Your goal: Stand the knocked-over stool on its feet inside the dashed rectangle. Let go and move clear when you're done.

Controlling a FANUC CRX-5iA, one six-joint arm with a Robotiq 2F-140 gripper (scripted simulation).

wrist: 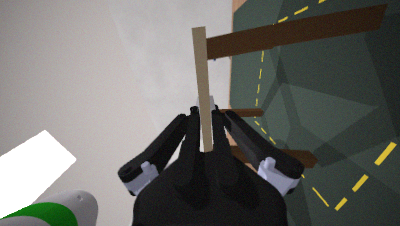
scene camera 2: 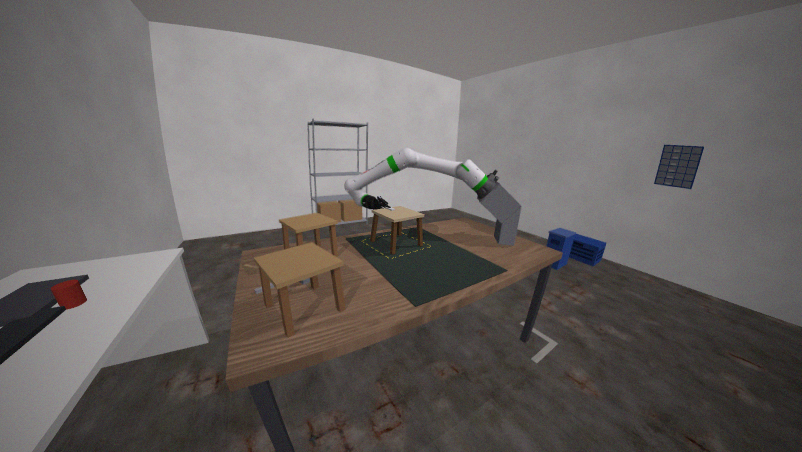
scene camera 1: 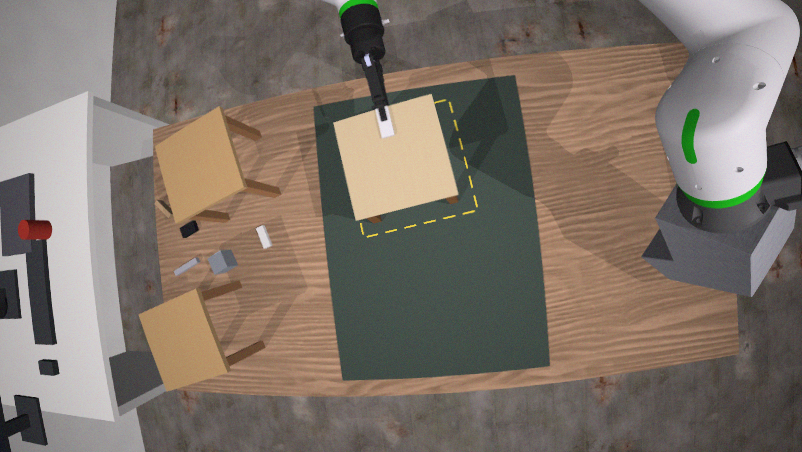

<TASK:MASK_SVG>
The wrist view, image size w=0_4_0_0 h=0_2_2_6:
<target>my gripper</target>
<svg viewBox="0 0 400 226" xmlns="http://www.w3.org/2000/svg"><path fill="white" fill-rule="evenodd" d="M305 167L296 158L272 146L234 111L228 110L225 113L221 113L218 105L214 103L212 95L210 96L210 113L213 131L213 151L200 152L201 116L198 96L196 106L190 107L190 115L177 115L142 153L124 164L117 174L132 196L136 196L131 226L288 226L287 208L283 196L293 193ZM182 141L178 158L165 169ZM225 129L258 174L232 155Z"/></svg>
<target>light wooden stool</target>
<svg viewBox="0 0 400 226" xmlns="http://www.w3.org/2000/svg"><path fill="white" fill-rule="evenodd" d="M280 149L288 155L297 158L304 164L305 168L313 168L318 161L310 151ZM230 145L233 156L239 158L243 163L250 164L238 146ZM263 110L260 108L219 109L221 113L225 113L228 110L234 111L240 117L262 117ZM388 4L302 18L206 38L205 26L192 28L204 152L214 150L214 145L212 150L207 60L212 60L210 58L217 59L215 57L222 58L220 56L228 57L273 49L273 47L379 30Z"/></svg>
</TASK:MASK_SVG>
